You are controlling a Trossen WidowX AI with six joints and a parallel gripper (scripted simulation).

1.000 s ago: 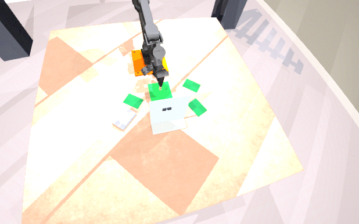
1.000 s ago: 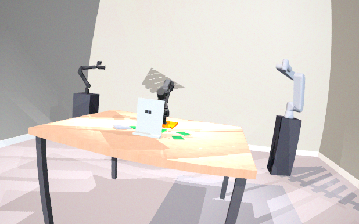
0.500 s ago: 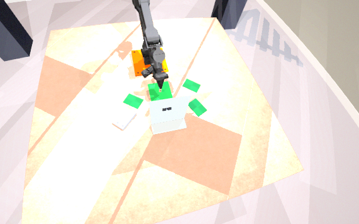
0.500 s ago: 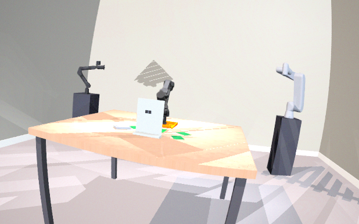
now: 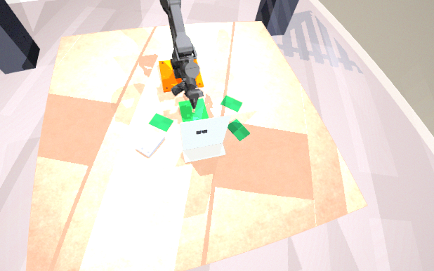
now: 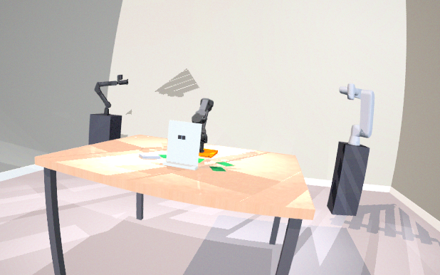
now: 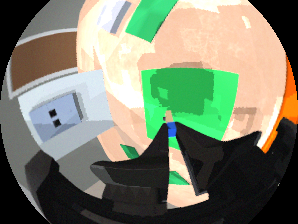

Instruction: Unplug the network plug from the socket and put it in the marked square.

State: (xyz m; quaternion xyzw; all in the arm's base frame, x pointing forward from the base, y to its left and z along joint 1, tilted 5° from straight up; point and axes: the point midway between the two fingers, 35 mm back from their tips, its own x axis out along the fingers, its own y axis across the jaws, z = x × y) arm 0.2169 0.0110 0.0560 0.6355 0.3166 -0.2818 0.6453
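The blue network plug is right at my gripper tip. The rest, counted from my gripper tip: flat grey card 22 cm to the right, 12 cm ahead, 1 cm below; grey panel 20 cm ahead, 7 cm above, 2 cm to the right.
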